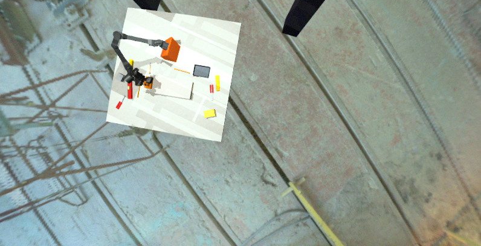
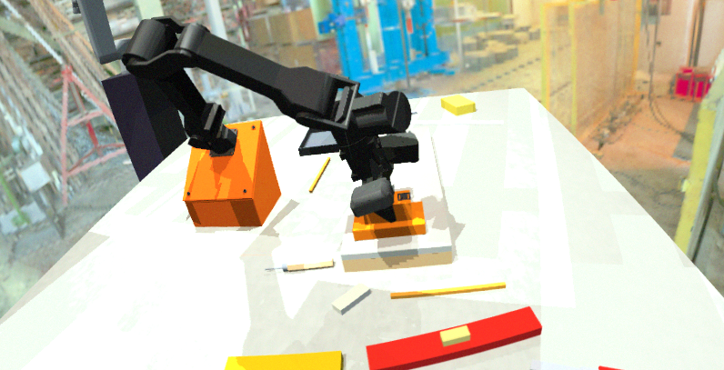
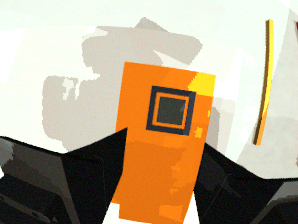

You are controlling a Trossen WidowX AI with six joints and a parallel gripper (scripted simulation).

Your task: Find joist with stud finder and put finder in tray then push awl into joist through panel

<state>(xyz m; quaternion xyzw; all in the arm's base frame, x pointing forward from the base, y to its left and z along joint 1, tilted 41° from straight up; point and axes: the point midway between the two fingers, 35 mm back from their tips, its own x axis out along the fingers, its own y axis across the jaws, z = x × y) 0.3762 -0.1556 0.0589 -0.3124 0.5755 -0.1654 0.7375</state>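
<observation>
Right now the dark tray is 49 cm to the left of my gripper tip, 27 cm behind it and 5 cm below it. The rest, counted from my gripper tip: white block: 14 cm to the right, 6 cm below, 6 cm behind; awl: 18 cm behind, 7 cm to the right, 6 cm below; stud finder: 2 cm above, 1 cm ahead.
</observation>
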